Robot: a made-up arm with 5 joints.
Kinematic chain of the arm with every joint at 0, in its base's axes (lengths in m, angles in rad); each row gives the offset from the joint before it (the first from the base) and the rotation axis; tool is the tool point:
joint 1: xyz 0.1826 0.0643 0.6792 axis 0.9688 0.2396 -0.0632
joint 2: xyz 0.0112 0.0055 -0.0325 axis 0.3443 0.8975 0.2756
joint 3: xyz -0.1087 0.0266 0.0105 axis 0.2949 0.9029 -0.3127
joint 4: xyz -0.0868 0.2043 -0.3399 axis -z
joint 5: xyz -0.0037 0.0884 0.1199 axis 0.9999 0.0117 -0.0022
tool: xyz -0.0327 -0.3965 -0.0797
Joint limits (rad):
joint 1: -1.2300..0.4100
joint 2: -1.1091..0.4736
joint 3: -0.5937..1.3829
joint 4: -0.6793..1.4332
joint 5: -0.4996..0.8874
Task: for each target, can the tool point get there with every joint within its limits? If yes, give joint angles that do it. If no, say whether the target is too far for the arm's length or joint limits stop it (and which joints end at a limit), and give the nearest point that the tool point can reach.
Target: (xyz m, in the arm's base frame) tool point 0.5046 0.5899 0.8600
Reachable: no: joint limits stop it (at a limit: joint 2, joint 3, joint 4, joint 5) | nearest point 0.0887 0.4791 0.8835 | short by 0.431 m
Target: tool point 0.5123 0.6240 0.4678
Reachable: no: joint limits stop it (at a limit: joint 1, joint 2, joint 4, joint 5) | nearest point 0.2302 0.6499 0.1785 | short by 0.405 m
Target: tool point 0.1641 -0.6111 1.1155
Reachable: no: joint limits stop it (at a limit: joint 1, joint 3) | nearest point 0.3558 -0.3152 0.7858 | short by 0.483 m
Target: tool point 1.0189 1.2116 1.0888
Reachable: no: too far | nearest point 0.0913 0.4724 0.8977 | short by 1.201 m
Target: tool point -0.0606 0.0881 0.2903
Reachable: yes | joints -0.1693 -0.7137 1.0648 -0.0974 0.0071
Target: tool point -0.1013 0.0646 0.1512
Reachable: yes | joints -0.1148 0.2931 -0.4004 0.7293 0.5692
